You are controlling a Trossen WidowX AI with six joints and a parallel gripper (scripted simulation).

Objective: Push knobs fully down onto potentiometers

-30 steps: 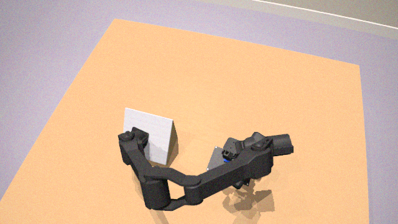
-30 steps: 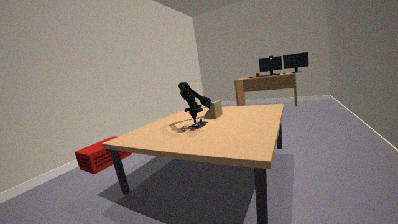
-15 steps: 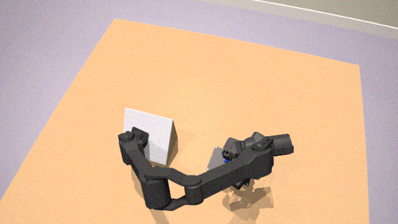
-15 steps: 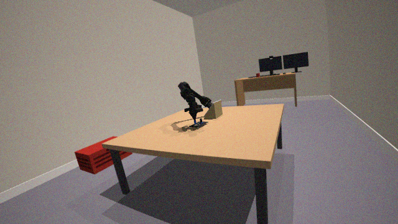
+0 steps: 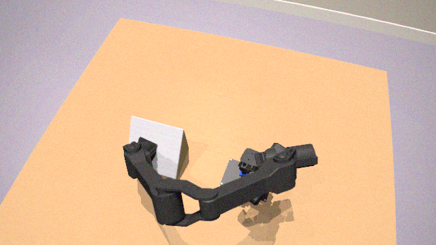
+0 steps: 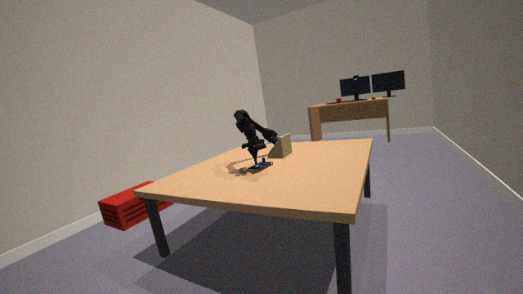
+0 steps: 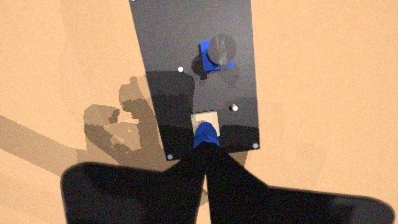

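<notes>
The blue knob lies 20 mm below my gripper tip. The rest, counted from my gripper tip: dark knob (60 mm behind, 20 mm to the left, 20 mm below).
</notes>
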